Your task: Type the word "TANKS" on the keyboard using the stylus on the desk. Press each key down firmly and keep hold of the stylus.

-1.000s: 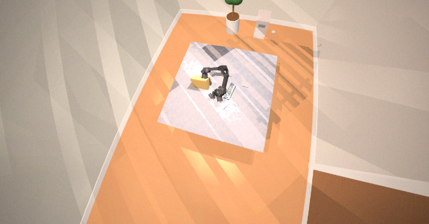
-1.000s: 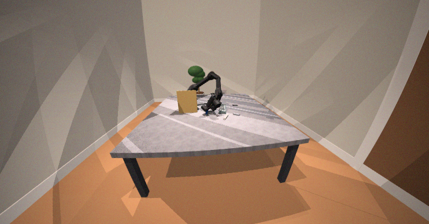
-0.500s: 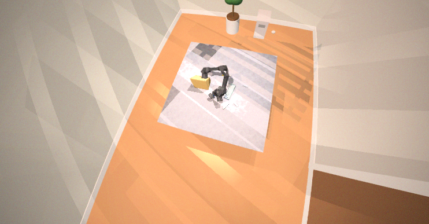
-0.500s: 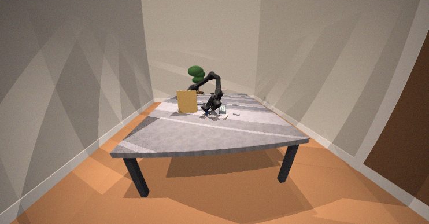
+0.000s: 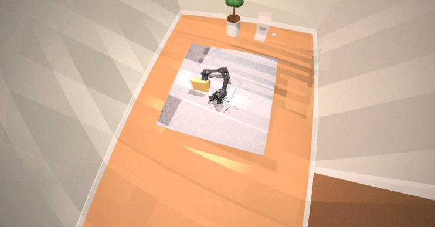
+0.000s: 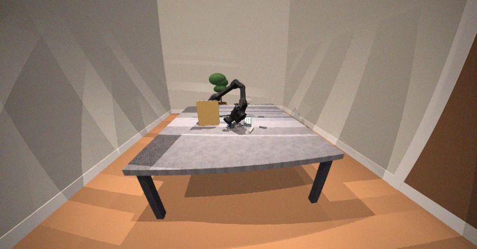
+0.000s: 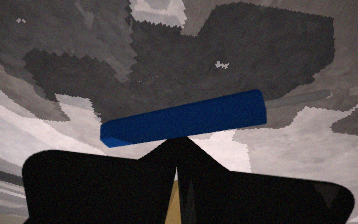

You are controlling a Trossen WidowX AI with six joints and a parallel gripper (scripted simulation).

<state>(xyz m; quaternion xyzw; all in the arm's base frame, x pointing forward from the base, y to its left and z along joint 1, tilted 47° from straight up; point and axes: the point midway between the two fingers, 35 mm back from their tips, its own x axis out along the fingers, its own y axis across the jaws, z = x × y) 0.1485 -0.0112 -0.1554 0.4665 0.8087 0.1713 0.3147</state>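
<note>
The blue stylus lies 10 mm ahead of my gripper tip and 40 mm to the right of it. The rest, counted from my gripper tip: grey stylus tip (70 mm to the right).
</note>
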